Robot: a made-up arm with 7 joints. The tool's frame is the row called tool.
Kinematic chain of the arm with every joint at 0, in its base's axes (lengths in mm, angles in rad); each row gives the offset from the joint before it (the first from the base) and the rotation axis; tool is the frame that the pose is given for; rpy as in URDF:
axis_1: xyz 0 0 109.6 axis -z
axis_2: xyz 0 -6 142.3 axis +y
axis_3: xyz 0 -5.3 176.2 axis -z
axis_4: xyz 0 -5.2 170 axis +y
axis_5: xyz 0 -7.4 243.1 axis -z
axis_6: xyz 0 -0.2 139.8 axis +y
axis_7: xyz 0 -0.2 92.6 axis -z
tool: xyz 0 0 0 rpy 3.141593 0 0
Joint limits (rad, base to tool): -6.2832..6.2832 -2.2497..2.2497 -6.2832..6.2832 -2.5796..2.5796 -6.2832..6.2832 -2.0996..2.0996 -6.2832..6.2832
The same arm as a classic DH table. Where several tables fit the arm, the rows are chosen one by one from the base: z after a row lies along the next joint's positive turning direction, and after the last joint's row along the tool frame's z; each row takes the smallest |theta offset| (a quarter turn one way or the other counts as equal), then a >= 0, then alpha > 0; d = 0 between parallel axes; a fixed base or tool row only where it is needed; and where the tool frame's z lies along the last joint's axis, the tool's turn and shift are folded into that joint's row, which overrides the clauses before.
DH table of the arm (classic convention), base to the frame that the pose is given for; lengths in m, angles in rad. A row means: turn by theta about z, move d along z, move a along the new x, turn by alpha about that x. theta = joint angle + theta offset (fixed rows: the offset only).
base (fixed): theta offset 0; d 0; a 0; alpha 3.1416
axis_1: theta offset 0; d -0.2519; a 0; alpha 1.5708
axis_2: theta offset 0; d -0.0113; a 0; alpha -1.5708
axis_3: theta offset 0; d -0.3462; a 0; alpha 1.5708
axis_4: theta offset 0; d -0.0126; a 0; alpha -1.5708
axis_5: theta offset 0; d -0.3829; a 0; alpha 1.5708
axis_6: theta offset 0; d -0.0004; a 0; alpha -1.5708
axis_7: theta offset 0; d -0.0926; a 0; alpha 0
Joint limits (rad, base to tool): -6.2832..6.2832 -2.2497..2.2497 -6.2832..6.2832 -2.5796..2.5796 -6.2832..6.2832 -2.0996..2.0996 -6.2832..6.2832

